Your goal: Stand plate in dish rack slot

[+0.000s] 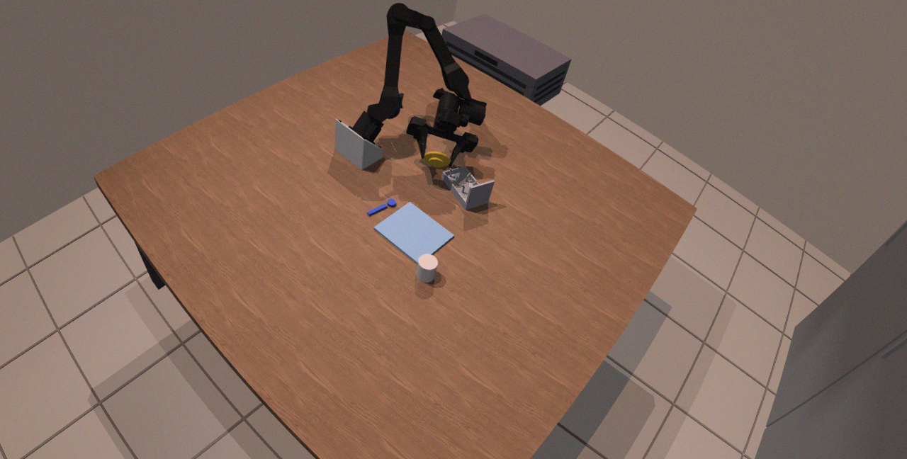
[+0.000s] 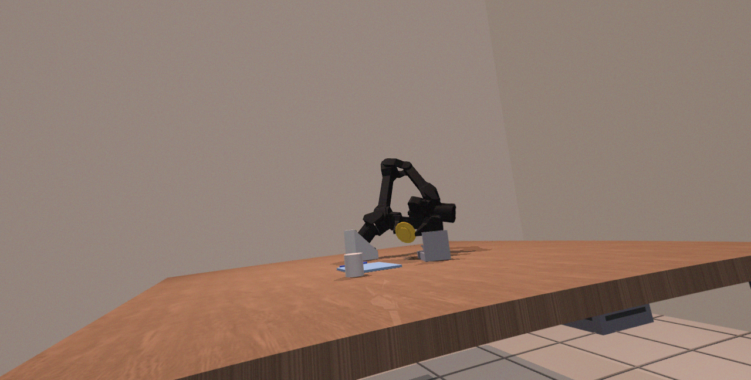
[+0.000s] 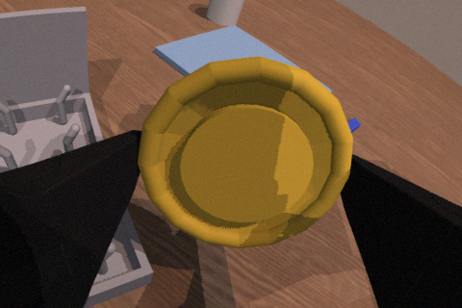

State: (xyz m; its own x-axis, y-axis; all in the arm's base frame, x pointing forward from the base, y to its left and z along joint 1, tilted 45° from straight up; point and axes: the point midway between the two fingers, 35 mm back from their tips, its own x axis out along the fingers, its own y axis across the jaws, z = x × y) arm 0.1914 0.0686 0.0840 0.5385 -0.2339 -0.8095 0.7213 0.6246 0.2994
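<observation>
Right now my gripper tip is 70 mm short of the dish rack, 50 mm to the right of it and 60 mm above it. From my gripper tip the other things lie so: blue spoon (10 mm behind, 160 mm to the right, 80 mm below); then light blue mat (100 mm ahead, 160 mm to the right, 80 mm below); then yellow plate (right at my gripper tip).
</observation>
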